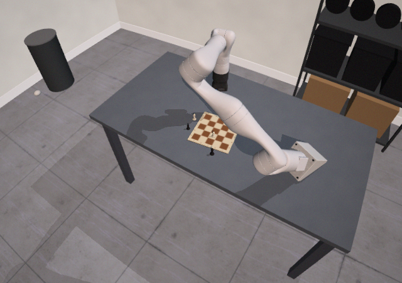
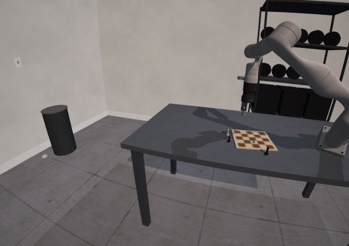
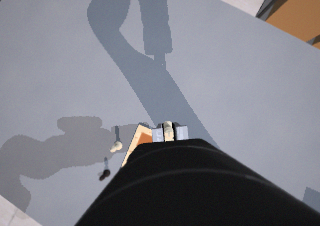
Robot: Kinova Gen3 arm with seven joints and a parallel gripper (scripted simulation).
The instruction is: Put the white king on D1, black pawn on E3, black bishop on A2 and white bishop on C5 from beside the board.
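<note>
Right now my hand is 9 cm past the chessboard, 12 cm to the right of it and 14 cm above it. Also, from my hand: white bishop 6 cm ahead, 13 cm to the left, 12 cm below; white king 2 cm below; black pawn 3 cm ahead, 20 cm to the left, 13 cm below.
</note>
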